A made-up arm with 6 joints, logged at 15 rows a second.
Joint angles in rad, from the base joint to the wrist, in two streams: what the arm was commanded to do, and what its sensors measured. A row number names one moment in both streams.
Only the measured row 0 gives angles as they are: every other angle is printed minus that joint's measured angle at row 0.
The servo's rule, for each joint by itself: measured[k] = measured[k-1] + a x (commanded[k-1-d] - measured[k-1]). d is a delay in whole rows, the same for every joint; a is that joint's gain. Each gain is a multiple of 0.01, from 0.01 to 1. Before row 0 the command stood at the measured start. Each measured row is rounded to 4 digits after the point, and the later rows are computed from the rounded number. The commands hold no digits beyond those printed.
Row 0, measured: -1.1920 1.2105 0.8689 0.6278 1.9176 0.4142
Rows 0 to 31, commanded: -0.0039 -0.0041 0.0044 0.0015 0.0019 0.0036; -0.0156 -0.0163 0.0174 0.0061 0.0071 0.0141; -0.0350 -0.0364 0.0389 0.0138 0.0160 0.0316; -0.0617 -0.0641 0.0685 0.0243 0.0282 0.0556; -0.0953 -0.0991 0.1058 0.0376 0.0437 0.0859; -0.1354 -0.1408 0.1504 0.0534 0.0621 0.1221; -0.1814 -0.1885 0.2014 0.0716 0.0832 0.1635; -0.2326 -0.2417 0.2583 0.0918 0.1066 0.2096; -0.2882 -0.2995 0.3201 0.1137 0.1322 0.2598; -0.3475 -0.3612 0.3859 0.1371 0.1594 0.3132; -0.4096 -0.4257 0.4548 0.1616 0.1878 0.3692; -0.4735 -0.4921 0.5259 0.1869 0.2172 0.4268; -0.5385 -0.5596 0.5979 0.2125 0.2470 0.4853; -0.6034 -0.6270 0.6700 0.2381 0.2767 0.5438; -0.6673 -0.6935 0.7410 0.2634 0.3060 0.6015; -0.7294 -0.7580 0.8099 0.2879 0.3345 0.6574; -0.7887 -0.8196 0.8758 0.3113 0.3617 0.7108; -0.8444 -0.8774 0.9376 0.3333 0.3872 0.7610; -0.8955 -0.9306 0.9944 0.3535 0.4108 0.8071; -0.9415 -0.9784 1.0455 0.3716 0.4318 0.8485; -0.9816 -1.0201 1.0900 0.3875 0.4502 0.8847; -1.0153 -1.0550 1.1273 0.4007 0.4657 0.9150; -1.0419 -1.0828 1.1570 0.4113 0.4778 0.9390; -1.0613 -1.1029 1.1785 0.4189 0.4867 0.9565; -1.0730 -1.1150 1.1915 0.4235 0.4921 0.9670; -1.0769 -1.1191 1.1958 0.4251 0.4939 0.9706; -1.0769 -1.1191 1.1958 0.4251 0.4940 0.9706; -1.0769 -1.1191 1.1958 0.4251 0.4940 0.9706; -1.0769 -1.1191 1.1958 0.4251 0.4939 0.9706; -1.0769 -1.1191 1.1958 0.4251 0.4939 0.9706; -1.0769 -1.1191 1.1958 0.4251 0.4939 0.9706; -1.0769 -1.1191 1.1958 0.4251 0.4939 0.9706
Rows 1 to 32, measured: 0.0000 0.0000 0.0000 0.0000 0.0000 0.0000; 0.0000 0.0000 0.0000 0.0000 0.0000 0.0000; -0.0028 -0.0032 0.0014 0.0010 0.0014 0.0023; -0.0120 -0.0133 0.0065 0.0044 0.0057 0.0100; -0.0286 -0.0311 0.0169 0.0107 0.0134 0.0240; -0.0524 -0.0565 0.0334 0.0198 0.0245 0.0445; -0.0833 -0.0893 0.0566 0.0317 0.0389 0.0714; -0.1208 -0.1290 0.0866 0.0462 0.0563 0.1044; -0.1644 -0.1748 0.1233 0.0632 0.0765 0.1428; -0.2135 -0.2263 0.1665 0.0824 0.0991 0.1862; -0.2673 -0.2827 0.2157 0.1034 0.1239 0.2340; -0.3250 -0.3431 0.2702 0.1260 0.1505 0.2855; -0.3859 -0.4067 0.3293 0.1499 0.1785 0.3399; -0.4490 -0.4725 0.3922 0.1747 0.2075 0.3964; -0.5134 -0.5396 0.4580 0.2000 0.2371 0.4542; -0.5782 -0.6069 0.5258 0.2255 0.2668 0.5124; -0.6424 -0.6736 0.5947 0.2509 0.2962 0.5703; -0.7050 -0.7386 0.6636 0.2757 0.3249 0.6269; -0.7653 -0.8010 0.7315 0.2996 0.3525 0.6814; -0.8223 -0.8598 0.7975 0.3222 0.3785 0.7331; -0.8750 -0.9143 0.8605 0.3432 0.4027 0.7812; -0.9229 -0.9637 0.9197 0.3622 0.4245 0.8249; -0.9652 -1.0071 0.9742 0.3792 0.4438 0.8638; -1.0013 -1.0440 1.0232 0.3936 0.4602 0.8971; -1.0305 -1.0739 1.0660 0.4055 0.4734 0.9243; -1.0527 -1.0962 1.1020 0.4145 0.4834 0.9452; -1.0673 -1.1107 1.1306 0.4205 0.4899 0.9594; -1.0742 -1.1172 1.1515 0.4236 0.4929 0.9667; -1.0761 -1.1187 1.1657 0.4246 0.4937 0.9692; -1.0767 -1.1190 1.1753 0.4249 0.4939 0.9701; -1.0768 -1.1191 1.1819 0.4250 0.4939 0.9704; -1.0769 -1.1191 1.1863 0.4251 0.4939 0.9705
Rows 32 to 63, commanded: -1.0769 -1.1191 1.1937 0.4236 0.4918 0.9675; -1.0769 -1.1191 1.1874 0.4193 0.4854 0.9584; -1.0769 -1.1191 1.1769 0.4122 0.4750 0.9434; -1.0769 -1.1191 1.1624 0.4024 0.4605 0.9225; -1.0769 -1.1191 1.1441 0.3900 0.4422 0.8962; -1.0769 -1.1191 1.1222 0.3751 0.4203 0.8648; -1.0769 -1.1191 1.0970 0.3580 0.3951 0.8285; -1.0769 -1.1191 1.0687 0.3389 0.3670 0.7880; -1.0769 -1.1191 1.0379 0.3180 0.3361 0.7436; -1.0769 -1.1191 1.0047 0.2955 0.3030 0.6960; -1.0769 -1.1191 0.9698 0.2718 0.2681 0.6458; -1.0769 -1.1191 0.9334 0.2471 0.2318 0.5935; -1.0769 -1.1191 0.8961 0.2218 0.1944 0.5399; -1.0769 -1.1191 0.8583 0.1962 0.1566 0.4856; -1.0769 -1.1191 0.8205 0.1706 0.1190 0.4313; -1.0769 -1.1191 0.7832 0.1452 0.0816 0.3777; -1.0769 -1.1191 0.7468 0.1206 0.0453 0.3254; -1.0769 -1.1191 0.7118 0.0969 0.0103 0.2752; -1.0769 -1.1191 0.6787 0.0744 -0.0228 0.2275; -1.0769 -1.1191 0.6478 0.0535 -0.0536 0.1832; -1.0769 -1.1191 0.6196 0.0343 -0.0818 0.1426; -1.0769 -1.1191 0.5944 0.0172 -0.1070 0.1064; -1.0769 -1.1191 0.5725 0.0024 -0.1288 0.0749; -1.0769 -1.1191 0.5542 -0.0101 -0.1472 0.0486; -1.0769 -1.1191 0.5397 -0.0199 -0.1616 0.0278; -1.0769 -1.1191 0.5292 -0.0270 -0.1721 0.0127; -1.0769 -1.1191 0.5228 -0.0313 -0.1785 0.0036; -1.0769 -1.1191 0.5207 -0.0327 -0.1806 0.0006; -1.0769 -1.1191 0.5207 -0.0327 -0.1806 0.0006; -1.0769 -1.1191 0.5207 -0.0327 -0.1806 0.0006; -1.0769 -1.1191 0.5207 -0.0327 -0.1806 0.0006; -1.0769 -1.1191 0.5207 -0.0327 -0.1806 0.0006
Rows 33 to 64, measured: -1.0769 -1.1191 1.1893 0.4251 0.4939 0.9706; -1.0769 -1.1191 1.1914 0.4251 0.4939 0.9706; -1.0769 -1.1191 1.1921 0.4241 0.4923 0.9686; -1.0769 -1.1191 1.1906 0.4209 0.4871 0.9620; -1.0769 -1.1191 1.1862 0.4151 0.4780 0.9499; -1.0769 -1.1191 1.1786 0.4066 0.4649 0.9321; -1.0769 -1.1191 1.1676 0.3955 0.4479 0.9088; -1.0769 -1.1191 1.1531 0.3818 0.4272 0.8802; -1.0769 -1.1191 1.1351 0.3659 0.4031 0.8466; -1.0769 -1.1191 1.1139 0.3478 0.3760 0.8085; -1.0769 -1.1191 1.0896 0.3278 0.3461 0.7663; -1.0769 -1.1191 1.0624 0.3062 0.3138 0.7206; -1.0769 -1.1191 1.0328 0.2832 0.2795 0.6720; -1.0769 -1.1191 1.0010 0.2590 0.2437 0.6210; -1.0769 -1.1191 0.9674 0.2341 0.2067 0.5683; -1.0769 -1.1191 0.9325 0.2087 0.1691 0.5145; -1.0769 -1.1191 0.8967 0.1832 0.1315 0.4604; -1.0769 -1.1191 0.8604 0.1577 0.0941 0.4066; -1.0769 -1.1191 0.8240 0.1328 0.0575 0.3538; -1.0769 -1.1191 0.7881 0.1087 0.0221 0.3027; -1.0769 -1.1191 0.7531 0.0857 -0.0116 0.2538; -1.0769 -1.1191 0.7194 0.0641 -0.0431 0.2079; -1.0769 -1.1191 0.6875 0.0441 -0.0721 0.1655; -1.0769 -1.1191 0.6577 0.0261 -0.0983 0.1271; -1.0769 -1.1191 0.6304 0.0102 -0.1212 0.0932; -1.0769 -1.1191 0.6060 -0.0034 -0.1407 0.0642; -1.0769 -1.1191 0.5848 -0.0145 -0.1564 0.0405; -1.0769 -1.1191 0.5670 -0.0229 -0.1682 0.0224; -1.0769 -1.1191 0.5529 -0.0285 -0.1759 0.0102; -1.0769 -1.1191 0.5426 -0.0313 -0.1794 0.0040; -1.0769 -1.1191 0.5356 -0.0322 -0.1803 0.0018; -1.0769 -1.1191 0.5308 -0.0325 -0.1805 0.0010
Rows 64 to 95, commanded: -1.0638 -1.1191 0.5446 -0.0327 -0.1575 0.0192; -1.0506 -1.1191 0.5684 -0.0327 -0.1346 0.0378; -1.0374 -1.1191 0.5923 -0.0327 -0.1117 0.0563; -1.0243 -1.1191 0.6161 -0.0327 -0.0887 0.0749; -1.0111 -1.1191 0.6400 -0.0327 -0.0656 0.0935; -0.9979 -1.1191 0.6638 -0.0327 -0.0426 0.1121; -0.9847 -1.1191 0.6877 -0.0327 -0.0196 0.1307; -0.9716 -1.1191 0.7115 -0.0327 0.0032 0.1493; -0.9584 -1.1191 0.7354 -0.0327 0.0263 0.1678; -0.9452 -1.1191 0.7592 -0.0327 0.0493 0.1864; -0.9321 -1.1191 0.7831 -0.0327 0.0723 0.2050; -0.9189 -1.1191 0.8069 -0.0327 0.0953 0.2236; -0.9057 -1.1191 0.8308 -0.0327 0.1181 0.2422; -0.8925 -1.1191 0.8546 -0.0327 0.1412 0.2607; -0.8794 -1.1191 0.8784 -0.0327 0.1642 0.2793; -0.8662 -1.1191 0.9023 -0.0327 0.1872 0.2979; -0.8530 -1.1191 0.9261 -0.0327 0.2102 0.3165; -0.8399 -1.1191 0.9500 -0.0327 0.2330 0.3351; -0.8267 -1.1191 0.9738 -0.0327 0.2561 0.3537; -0.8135 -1.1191 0.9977 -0.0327 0.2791 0.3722; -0.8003 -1.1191 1.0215 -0.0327 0.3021 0.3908; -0.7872 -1.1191 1.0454 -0.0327 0.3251 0.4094; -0.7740 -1.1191 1.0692 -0.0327 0.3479 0.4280; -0.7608 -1.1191 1.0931 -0.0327 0.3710 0.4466; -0.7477 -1.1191 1.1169 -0.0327 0.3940 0.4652; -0.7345 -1.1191 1.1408 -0.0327 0.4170 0.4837; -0.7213 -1.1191 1.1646 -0.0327 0.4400 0.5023; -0.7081 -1.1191 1.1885 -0.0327 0.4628 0.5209; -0.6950 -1.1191 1.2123 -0.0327 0.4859 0.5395; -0.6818 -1.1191 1.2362 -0.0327 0.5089 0.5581; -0.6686 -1.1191 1.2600 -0.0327 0.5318 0.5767; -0.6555 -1.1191 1.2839 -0.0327 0.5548 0.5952
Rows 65 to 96, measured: -1.0769 -1.1191 0.5276 -0.0326 -0.1806 0.0007; -1.0769 -1.1191 0.5254 -0.0327 -0.1806 0.0006; -1.0675 -1.1191 0.5315 -0.0327 -0.1633 0.0127; -1.0553 -1.1191 0.5433 -0.0327 -0.1418 0.0290; -1.0424 -1.1191 0.5590 -0.0327 -0.1192 0.0467; -1.0294 -1.1191 0.5773 -0.0327 -0.0963 0.0650; -1.0162 -1.1191 0.5974 -0.0327 -0.0733 0.0835; -1.0030 -1.1191 0.6186 -0.0327 -0.0503 0.1021; -0.9898 -1.1191 0.6407 -0.0327 -0.0273 0.1207; -0.9767 -1.1191 0.6634 -0.0327 -0.0044 0.1393; -0.9635 -1.1191 0.6864 -0.0327 0.0186 0.1578; -0.9503 -1.1191 0.7097 -0.0327 0.0416 0.1764; -0.9372 -1.1191 0.7332 -0.0327 0.0646 0.1950; -0.9240 -1.1191 0.7568 -0.0327 0.0876 0.2136; -0.9108 -1.1191 0.7805 -0.0327 0.1105 0.2322; -0.8976 -1.1191 0.8042 -0.0327 0.1335 0.2507; -0.8845 -1.1191 0.8279 -0.0327 0.1565 0.2693; -0.8713 -1.1191 0.8517 -0.0327 0.1795 0.2879; -0.8581 -1.1191 0.8755 -0.0327 0.2025 0.3065; -0.8450 -1.1191 0.8993 -0.0327 0.2254 0.3251; -0.8318 -1.1191 0.9231 -0.0327 0.2484 0.3437; -0.8186 -1.1191 0.9470 -0.0327 0.2714 0.3622; -0.8054 -1.1191 0.9708 -0.0327 0.2944 0.3808; -0.7923 -1.1191 0.9947 -0.0327 0.3174 0.3994; -0.7791 -1.1191 1.0185 -0.0327 0.3403 0.4180; -0.7659 -1.1191 1.0424 -0.0327 0.3633 0.4366; -0.7528 -1.1191 1.0662 -0.0327 0.3863 0.4552; -0.7396 -1.1191 1.0901 -0.0327 0.4093 0.4737; -0.7264 -1.1191 1.1139 -0.0327 0.4323 0.4923; -0.7132 -1.1191 1.1378 -0.0327 0.4552 0.5109; -0.7001 -1.1191 1.1616 -0.0327 0.4782 0.5295; -0.6869 -1.1191 1.1855 -0.0327 0.5012 0.5481
